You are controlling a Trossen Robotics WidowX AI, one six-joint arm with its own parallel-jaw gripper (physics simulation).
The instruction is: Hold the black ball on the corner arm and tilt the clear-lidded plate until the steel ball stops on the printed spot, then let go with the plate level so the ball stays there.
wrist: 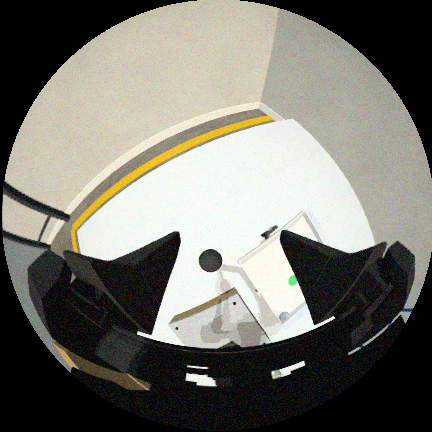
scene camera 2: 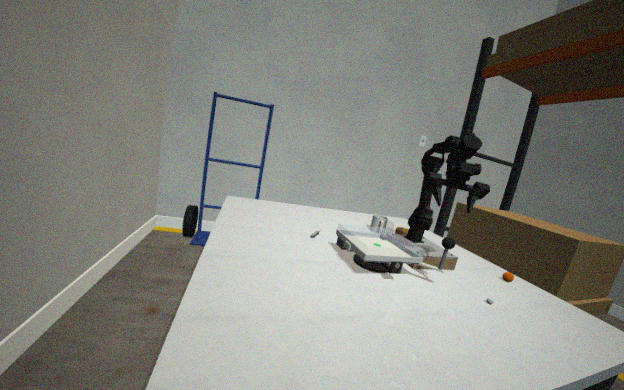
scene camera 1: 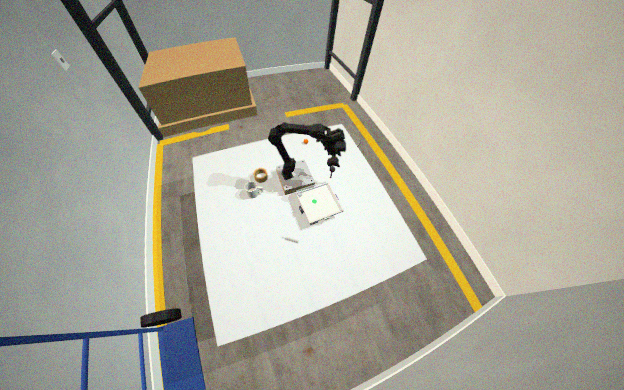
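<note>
The black ball stands on a thin upright post at the end of the plate's corner arm. My gripper is open and empty, pointing down above the black ball; in the wrist view the ball shows between the fingers, nearer the left one. The clear-lidded plate sits on its round dark support. Its green printed spot is bare. A small grey ball, seemingly the steel ball, lies at the plate's corner near the robot base.
The robot's base block stands beside the plate. A metal mug and a wooden ring lie beyond it. An orange ball, a small grey pebble-like thing and a pen-like object rest on the table.
</note>
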